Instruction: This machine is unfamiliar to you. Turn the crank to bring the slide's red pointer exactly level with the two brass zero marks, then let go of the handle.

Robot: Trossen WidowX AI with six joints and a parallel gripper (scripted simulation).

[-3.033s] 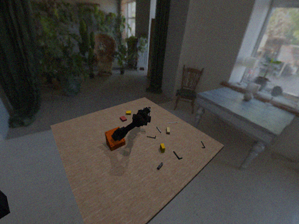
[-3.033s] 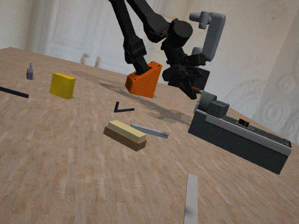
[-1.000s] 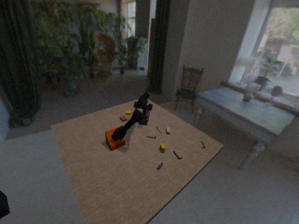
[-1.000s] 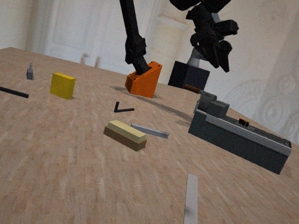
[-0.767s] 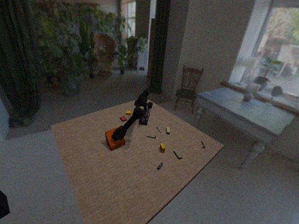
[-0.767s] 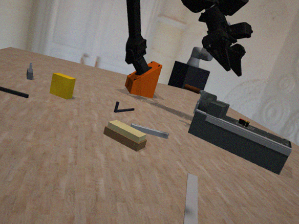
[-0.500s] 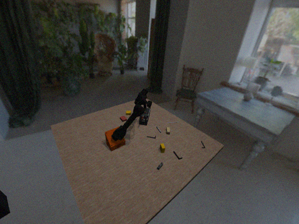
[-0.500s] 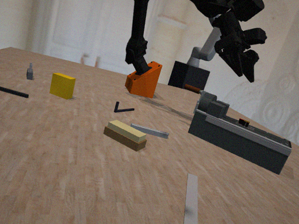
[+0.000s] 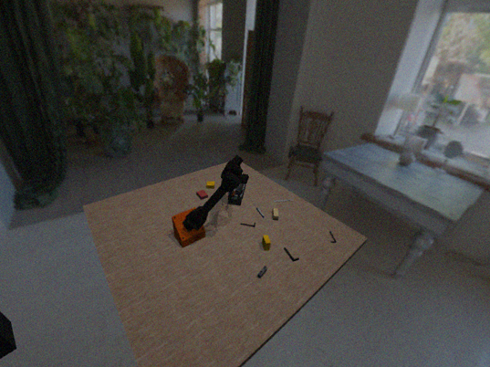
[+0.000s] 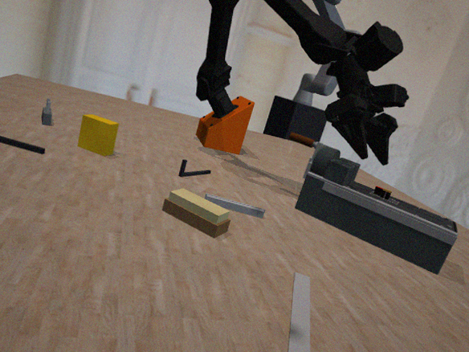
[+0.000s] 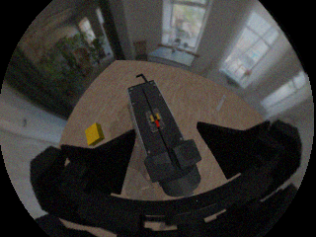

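Right now the red pointer is 2 cm ahead of my gripper tip, 2 cm to the left of it and 5 cm below it. Also, from my gripper tip: brown crank handle: 12 cm behind, 8 cm to the right, 1 cm below; then red block: 18 cm behind, 18 cm to the left, 12 cm below; then grey bar: 3 cm behind, 24 cm to the right, 12 cm below.
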